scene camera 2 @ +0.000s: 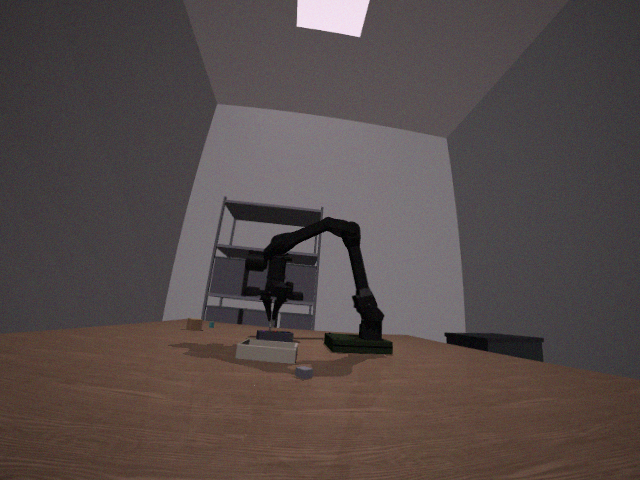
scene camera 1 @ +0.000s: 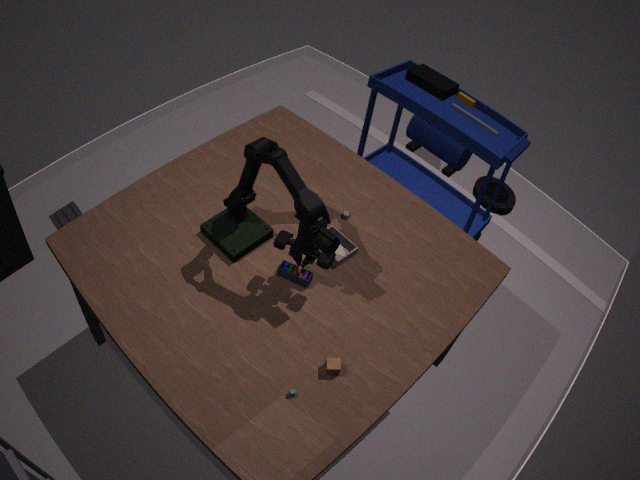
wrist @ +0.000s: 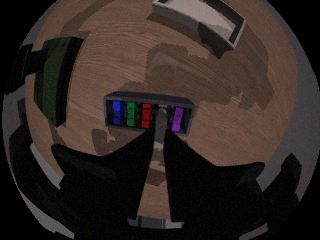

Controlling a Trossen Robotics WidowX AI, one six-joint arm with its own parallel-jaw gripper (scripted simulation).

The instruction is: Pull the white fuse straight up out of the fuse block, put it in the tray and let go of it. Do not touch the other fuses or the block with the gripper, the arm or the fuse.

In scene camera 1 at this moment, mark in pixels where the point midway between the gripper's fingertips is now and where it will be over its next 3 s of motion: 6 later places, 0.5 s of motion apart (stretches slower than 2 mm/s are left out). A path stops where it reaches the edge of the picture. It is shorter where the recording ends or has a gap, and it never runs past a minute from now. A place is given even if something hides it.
My gripper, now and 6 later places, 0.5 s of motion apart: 301,266; 302,262; 318,251; 334,235; 338,232; 336,236; 336,235
